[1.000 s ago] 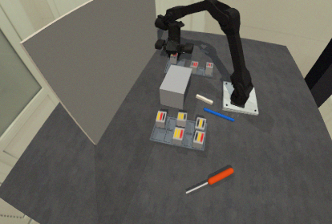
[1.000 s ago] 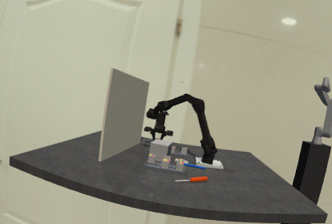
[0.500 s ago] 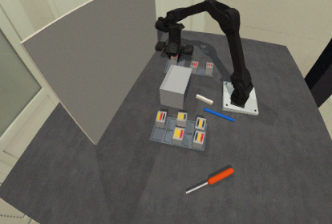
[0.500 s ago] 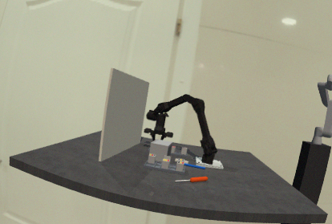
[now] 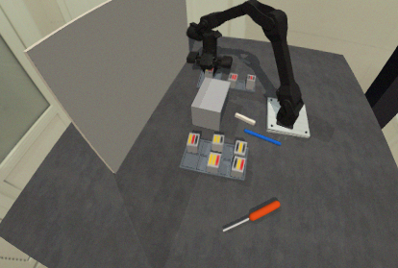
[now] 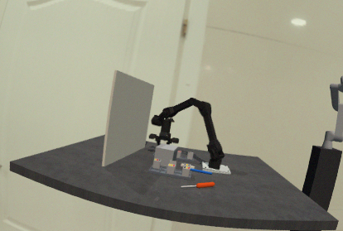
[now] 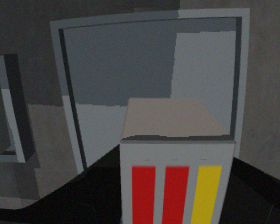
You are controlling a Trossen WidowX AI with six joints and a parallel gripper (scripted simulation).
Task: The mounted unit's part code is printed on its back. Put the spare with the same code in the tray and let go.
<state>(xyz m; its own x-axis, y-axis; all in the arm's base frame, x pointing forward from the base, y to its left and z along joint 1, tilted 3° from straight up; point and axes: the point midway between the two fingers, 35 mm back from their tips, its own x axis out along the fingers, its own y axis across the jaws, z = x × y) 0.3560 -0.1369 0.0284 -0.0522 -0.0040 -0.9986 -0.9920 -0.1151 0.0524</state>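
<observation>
Right now my gripper tip is 2 cm below the grey spare block. The rest, counted from my gripper tip: tall grey panel: 20 cm above, 19 cm to the left, 15 cm ahead; grey-blue mounted unit: 19 cm to the left, 7 cm behind, 2 cm above; blue pen: 28 cm behind, 23 cm to the left, 2 cm below.
</observation>
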